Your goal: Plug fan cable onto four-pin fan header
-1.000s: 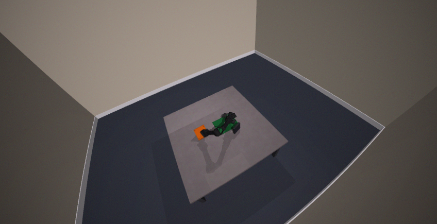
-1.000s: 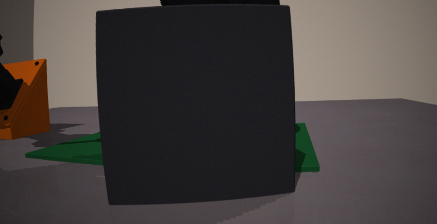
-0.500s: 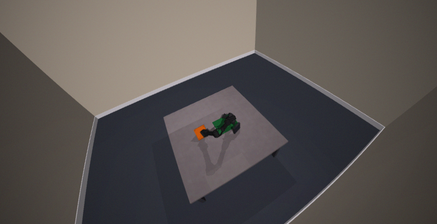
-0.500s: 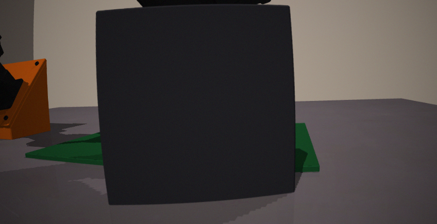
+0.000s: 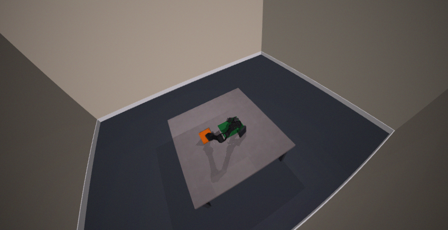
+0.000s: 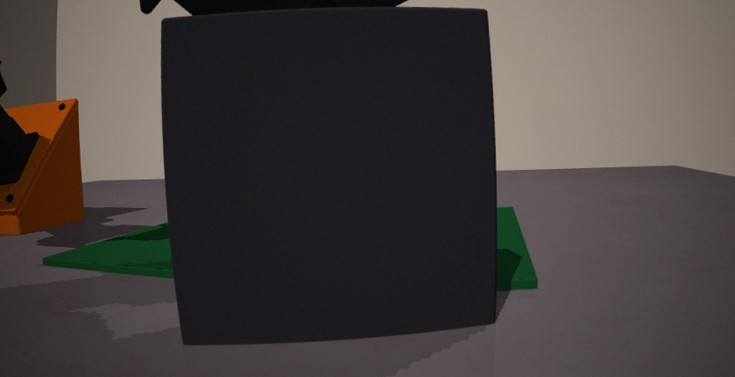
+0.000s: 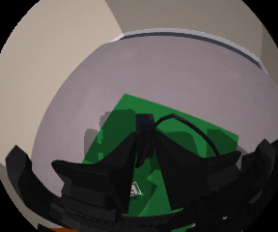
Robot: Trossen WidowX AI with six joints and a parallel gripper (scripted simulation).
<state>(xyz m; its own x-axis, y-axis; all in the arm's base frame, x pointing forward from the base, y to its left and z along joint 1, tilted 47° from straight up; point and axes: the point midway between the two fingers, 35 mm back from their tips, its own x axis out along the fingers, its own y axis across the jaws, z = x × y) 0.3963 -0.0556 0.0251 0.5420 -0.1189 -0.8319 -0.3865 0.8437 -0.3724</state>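
Right now the four-pin fan header is 8 cm behind my gripper tip, 1 cm to the left of it and 6 cm below it. The rest, counted from my gripper tip: green board (8 cm behind, 7 cm below); then dark fan plug (1 cm below); then black fan (4 cm behind, 17 cm to the right).
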